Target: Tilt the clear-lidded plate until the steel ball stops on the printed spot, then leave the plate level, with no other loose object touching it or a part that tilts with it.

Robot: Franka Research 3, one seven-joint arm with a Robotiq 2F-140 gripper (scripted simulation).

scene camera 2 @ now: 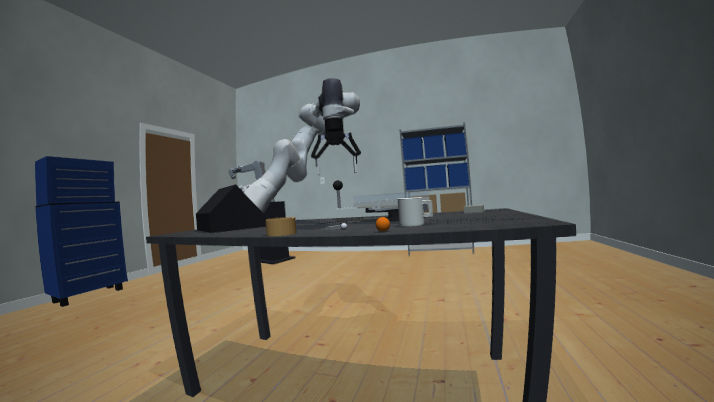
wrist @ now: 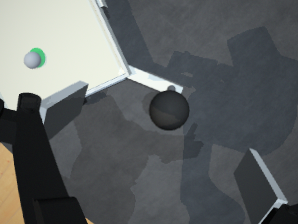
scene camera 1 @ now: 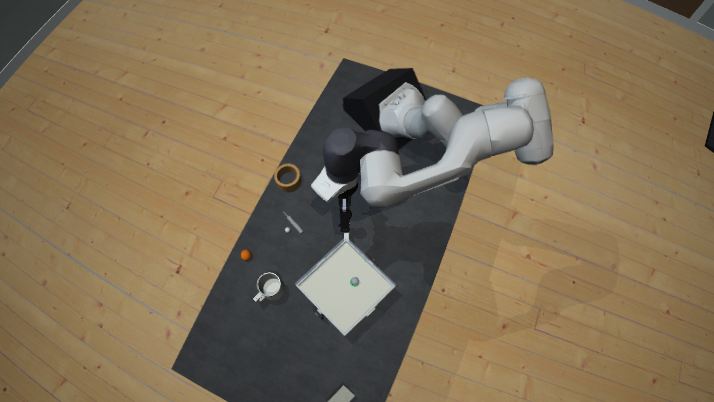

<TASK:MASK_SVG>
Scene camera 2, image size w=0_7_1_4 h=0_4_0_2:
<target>my gripper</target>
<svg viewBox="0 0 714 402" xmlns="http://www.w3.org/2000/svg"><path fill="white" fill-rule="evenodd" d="M325 119L325 135L318 135L318 140L311 154L311 157L316 159L318 175L320 175L319 157L329 144L342 144L353 155L354 173L356 173L357 156L361 154L361 151L353 140L352 134L344 134L342 118L332 117ZM325 138L327 142L318 154L315 155L318 148L317 146L320 144L320 141ZM345 137L349 139L357 153L355 153L351 147L343 140Z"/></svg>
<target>white mug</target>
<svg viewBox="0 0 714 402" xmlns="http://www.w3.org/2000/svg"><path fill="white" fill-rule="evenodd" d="M432 200L423 201L423 197L406 198L406 200L402 200L405 198L398 199L399 225L423 225L424 217L433 216ZM423 204L428 204L428 213L424 213Z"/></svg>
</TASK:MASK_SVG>
